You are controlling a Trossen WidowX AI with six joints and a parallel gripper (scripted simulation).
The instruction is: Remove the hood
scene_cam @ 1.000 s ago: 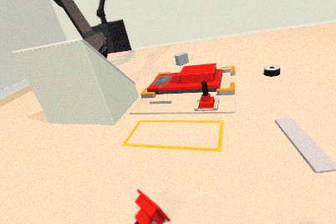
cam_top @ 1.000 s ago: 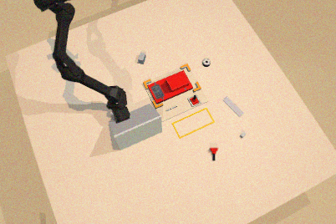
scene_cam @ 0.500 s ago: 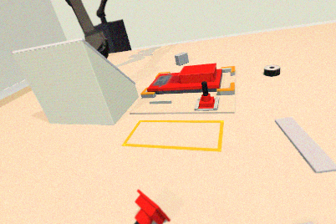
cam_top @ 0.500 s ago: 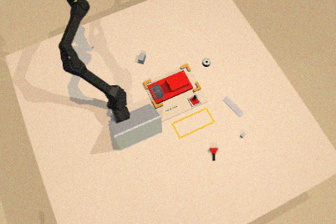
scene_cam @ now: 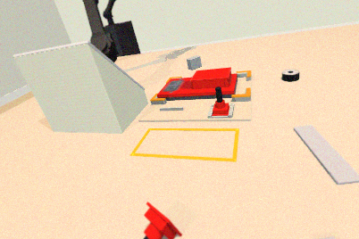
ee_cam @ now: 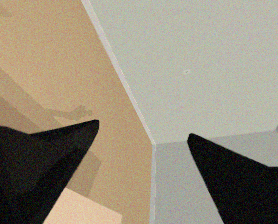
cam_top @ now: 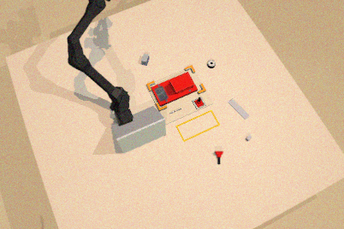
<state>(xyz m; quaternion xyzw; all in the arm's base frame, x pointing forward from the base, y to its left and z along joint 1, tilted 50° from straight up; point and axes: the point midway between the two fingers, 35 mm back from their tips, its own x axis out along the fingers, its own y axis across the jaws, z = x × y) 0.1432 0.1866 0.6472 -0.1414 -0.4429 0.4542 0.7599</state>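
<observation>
My gripper tip is now 540 mm to the left of the red hood, 330 mm above it and 190 mm short of it. From my gripper tip the other things lie so: small grey piece 890 mm to the right, 380 mm ahead, 360 mm below; then grey strip 740 mm to the right, 400 mm ahead, 360 mm below.
</observation>
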